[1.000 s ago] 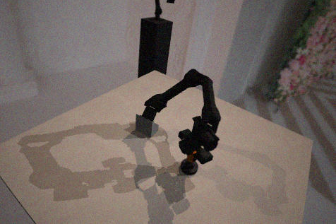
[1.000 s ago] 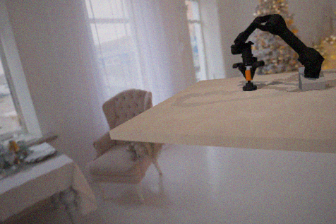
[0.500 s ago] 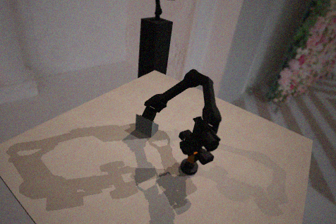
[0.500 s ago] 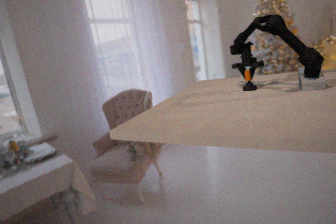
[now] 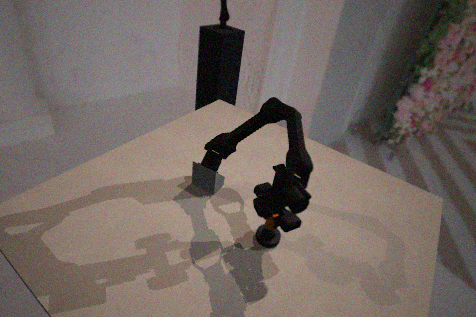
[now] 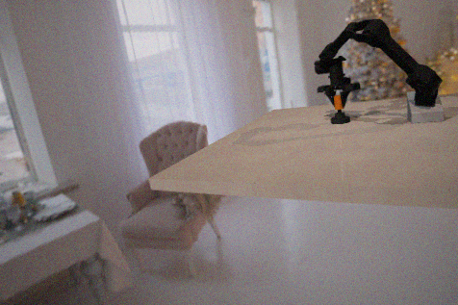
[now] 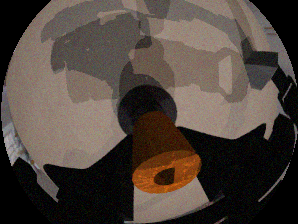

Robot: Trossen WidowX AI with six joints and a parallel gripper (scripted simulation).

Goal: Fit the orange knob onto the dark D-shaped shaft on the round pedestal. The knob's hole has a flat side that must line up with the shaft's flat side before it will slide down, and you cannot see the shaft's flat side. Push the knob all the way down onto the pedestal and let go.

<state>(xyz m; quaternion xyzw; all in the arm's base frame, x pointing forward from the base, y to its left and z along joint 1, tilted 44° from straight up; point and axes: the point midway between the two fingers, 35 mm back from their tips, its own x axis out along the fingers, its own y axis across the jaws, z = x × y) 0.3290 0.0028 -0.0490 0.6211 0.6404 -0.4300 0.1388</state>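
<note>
Now: gripper tip 20 mm below the orange knob. The rest, counted from my gripper tip: dark round pedestal: 40 mm below.
</note>
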